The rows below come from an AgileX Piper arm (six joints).
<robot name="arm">
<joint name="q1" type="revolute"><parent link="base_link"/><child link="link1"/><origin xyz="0 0 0.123" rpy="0 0 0"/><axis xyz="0 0 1"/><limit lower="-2.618" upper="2.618"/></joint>
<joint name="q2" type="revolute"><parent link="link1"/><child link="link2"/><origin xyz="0 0 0" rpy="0 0 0"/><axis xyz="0 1 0"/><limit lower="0" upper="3.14"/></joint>
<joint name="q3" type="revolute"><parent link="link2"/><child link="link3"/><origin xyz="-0.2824 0 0.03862" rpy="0 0 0"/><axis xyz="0 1 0"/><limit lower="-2.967" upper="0"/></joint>
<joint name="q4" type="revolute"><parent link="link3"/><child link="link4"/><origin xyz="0.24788 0 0.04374" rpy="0 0 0"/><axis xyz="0.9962 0 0.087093"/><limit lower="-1.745" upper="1.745"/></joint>
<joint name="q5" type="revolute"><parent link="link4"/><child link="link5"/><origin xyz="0 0 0" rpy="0 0 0"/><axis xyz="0 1 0"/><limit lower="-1.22" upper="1.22"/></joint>
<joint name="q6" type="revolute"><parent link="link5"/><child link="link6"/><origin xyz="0.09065 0 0.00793" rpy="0 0 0"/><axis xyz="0.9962 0 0.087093"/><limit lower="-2.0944" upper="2.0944"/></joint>
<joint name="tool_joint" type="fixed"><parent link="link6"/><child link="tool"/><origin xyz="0 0 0" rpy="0 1.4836 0"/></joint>
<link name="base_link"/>
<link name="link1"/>
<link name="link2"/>
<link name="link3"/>
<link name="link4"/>
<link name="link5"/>
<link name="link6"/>
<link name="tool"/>
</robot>
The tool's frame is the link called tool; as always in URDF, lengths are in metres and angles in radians.
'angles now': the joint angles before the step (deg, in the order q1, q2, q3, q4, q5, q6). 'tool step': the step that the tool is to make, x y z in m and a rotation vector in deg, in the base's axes. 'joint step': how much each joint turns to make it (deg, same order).
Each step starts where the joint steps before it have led.
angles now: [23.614, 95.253, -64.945, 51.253, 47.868, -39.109]
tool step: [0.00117, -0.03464, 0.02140, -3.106, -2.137, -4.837]
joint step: [-4.978, -4.719, 0.001, -6.708, 1.612, 4.959]
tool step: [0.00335, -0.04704, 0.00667, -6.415, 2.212, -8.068]
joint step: [-7.069, -2.767, -0.002, -10.094, 3.296, 8.141]
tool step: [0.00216, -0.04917, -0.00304, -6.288, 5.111, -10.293]
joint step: [-7.603, -0.781, 0.001, -9.449, 3.712, 8.576]
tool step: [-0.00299, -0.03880, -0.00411, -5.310, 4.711, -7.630]
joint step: [-5.928, -0.112, 0.001, -7.433, 3.430, 5.562]
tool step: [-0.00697, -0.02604, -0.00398, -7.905, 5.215, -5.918]
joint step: [-2.550, 0.001, -0.002, -10.369, 3.449, 7.383]
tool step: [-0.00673, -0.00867, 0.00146, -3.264, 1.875, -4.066]
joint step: [-0.610, -0.886, 0.430, -4.427, 1.670, 4.945]
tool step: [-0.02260, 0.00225, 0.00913, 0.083, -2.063, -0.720]
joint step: [-0.001, -5.525, 3.653, 0.164, -0.206, 0.675]
